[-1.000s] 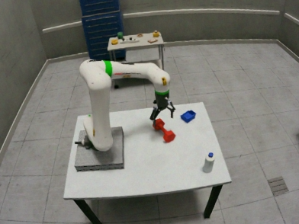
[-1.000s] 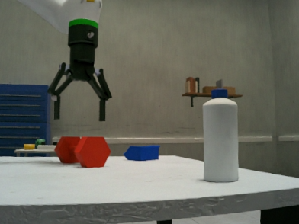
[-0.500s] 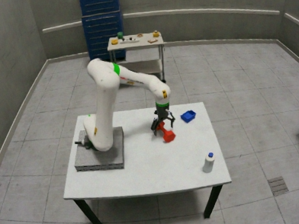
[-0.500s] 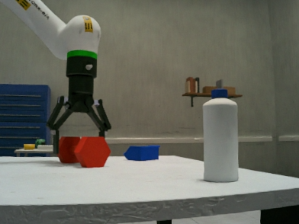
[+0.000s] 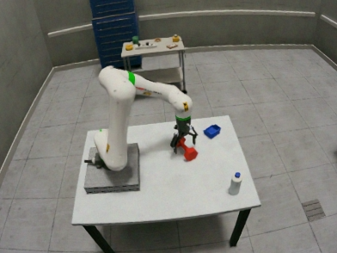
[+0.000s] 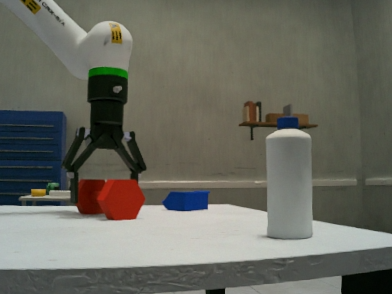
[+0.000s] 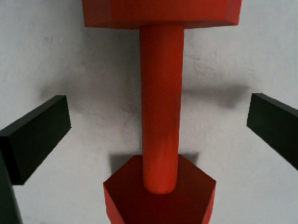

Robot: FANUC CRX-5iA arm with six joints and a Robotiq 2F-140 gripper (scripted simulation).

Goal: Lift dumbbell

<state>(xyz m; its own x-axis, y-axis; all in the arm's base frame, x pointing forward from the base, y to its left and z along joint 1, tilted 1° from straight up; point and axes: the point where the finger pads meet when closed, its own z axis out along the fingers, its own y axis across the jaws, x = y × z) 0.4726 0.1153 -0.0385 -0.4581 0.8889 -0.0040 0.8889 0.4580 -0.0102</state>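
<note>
Now: hand right at the red dumbbell. From my hand the other things lie so: small blue bin: 22 cm ahead, 15 cm to the left, 2 cm below.
</note>
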